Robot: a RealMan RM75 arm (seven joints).
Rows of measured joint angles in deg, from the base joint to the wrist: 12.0, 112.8, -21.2, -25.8, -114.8, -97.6, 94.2; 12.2, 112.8, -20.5, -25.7, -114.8, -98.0, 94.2; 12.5, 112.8, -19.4, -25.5, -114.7, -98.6, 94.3; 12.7, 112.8, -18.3, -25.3, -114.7, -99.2, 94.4; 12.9, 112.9, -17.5, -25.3, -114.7, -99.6, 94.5; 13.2, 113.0, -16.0, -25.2, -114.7, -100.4, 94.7; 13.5, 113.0, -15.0, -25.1, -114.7, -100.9, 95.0; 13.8, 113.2, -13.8, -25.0, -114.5, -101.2, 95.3; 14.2, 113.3, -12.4, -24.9, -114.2, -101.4, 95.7; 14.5, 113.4, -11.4, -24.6, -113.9, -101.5, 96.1
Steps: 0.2, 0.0, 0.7, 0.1, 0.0, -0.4, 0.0; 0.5, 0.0, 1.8, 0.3, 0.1, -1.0, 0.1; 0.7, 0.0, 2.9, 0.5, 0.1, -1.6, 0.2; 0.9, 0.1, 3.7, 0.5, 0.1, -2.0, 0.3; 1.2, 0.2, 5.2, 0.6, 0.1, -2.8, 0.5; 1.5, 0.2, 6.2, 0.7, 0.1, -3.3, 0.8; 1.8, 0.4, 7.4, 0.8, 0.3, -3.6, 1.1; 2.2, 0.5, 8.8, 0.9, 0.6, -3.8, 1.5; 2.5, 0.6, 9.8, 1.2, 0.9, -3.9, 1.9
